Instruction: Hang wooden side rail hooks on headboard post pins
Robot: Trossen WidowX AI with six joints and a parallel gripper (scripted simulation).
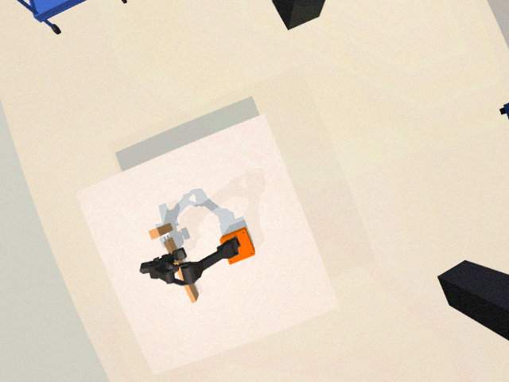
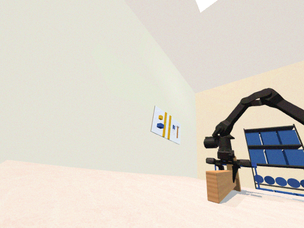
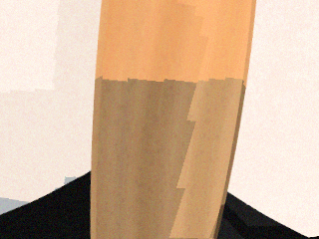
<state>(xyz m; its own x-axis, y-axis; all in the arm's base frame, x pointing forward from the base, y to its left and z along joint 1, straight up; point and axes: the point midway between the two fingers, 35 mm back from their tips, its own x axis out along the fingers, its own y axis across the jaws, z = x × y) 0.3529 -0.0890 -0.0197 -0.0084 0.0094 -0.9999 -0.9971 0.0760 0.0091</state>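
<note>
Right now the wooden headboard post is 1 cm behind my gripper tip, 16 cm to the right of it and 4 cm above it.
</note>
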